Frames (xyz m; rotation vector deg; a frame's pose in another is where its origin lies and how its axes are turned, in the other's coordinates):
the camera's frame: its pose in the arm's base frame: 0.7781 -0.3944 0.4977 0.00 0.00 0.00
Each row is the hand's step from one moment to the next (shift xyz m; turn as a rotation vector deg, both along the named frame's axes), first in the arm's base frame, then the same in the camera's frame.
Working: the arm's base frame: its pose in the camera's frame: -0.7781 0.3944 -0.4977 0.00 0.00 0.00

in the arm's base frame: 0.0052 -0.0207 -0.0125 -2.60 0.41 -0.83
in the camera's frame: 0.0052 -0.0207 -0.0125 -2.60 0.41 -0.83
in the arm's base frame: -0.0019 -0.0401 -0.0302 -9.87 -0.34 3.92
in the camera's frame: -0.0019 -0.0401 -0.0302 -9.87 -0.34 3.92
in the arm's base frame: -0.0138 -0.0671 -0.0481 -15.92 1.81 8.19
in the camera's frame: -0.0138 -0.0671 -0.0481 -15.92 1.81 8.19
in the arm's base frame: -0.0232 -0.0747 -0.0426 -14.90 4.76 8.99
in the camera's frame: -0.0232 -0.0747 -0.0426 -14.90 4.76 8.99
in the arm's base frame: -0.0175 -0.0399 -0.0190 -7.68 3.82 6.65
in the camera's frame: -0.0175 -0.0399 -0.0190 -7.68 3.82 6.65
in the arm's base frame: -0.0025 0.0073 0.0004 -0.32 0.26 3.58
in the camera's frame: -0.0025 0.0073 0.0004 -0.32 0.26 3.58
